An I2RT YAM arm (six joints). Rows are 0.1 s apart.
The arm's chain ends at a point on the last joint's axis. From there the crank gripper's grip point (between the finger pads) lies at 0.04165 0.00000 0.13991 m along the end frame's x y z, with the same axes.
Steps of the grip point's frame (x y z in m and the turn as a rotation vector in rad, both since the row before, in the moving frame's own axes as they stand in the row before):
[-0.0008 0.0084 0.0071 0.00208 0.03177 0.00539]
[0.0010 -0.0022 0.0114 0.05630 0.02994 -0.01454]
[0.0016 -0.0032 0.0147 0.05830 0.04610 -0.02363]
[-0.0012 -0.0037 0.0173 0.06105 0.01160 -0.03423]
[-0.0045 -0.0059 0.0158 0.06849 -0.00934 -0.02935]
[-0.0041 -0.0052 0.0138 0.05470 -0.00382 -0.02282]
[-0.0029 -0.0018 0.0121 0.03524 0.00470 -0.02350]
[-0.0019 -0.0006 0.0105 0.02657 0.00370 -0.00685]
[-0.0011 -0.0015 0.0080 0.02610 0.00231 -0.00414]
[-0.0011 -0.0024 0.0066 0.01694 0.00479 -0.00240]
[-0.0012 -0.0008 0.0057 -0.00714 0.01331 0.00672]
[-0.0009 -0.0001 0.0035 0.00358 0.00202 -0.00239]
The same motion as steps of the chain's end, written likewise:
[-0.0052 0.0085 0.0085 0.00208 0.03177 0.00539]
[-0.0031 0.0063 0.0129 0.05630 0.02994 -0.01454]
[-0.0047 0.0060 0.0170 0.05830 0.04610 -0.02363]
[-0.0026 0.0063 0.0181 0.06105 0.01160 -0.03423]
[-0.0030 0.0049 0.0158 0.06849 -0.00934 -0.02935]
[-0.0035 0.0034 0.0139 0.05470 -0.00382 -0.02282]
[-0.0035 0.0041 0.0124 0.03524 0.00470 -0.02350]
[-0.0024 0.0034 0.0107 0.02657 0.00370 -0.00685]
[-0.0014 0.0023 0.0081 0.02610 0.00231 -0.00414]
[-0.0018 0.0001 0.0068 0.01694 0.00479 -0.00240]
[-0.0031 -0.0021 0.0063 -0.00714 0.01331 0.00672]
[-0.0012 0.0005 0.0036 0.00358 0.00202 -0.00239]

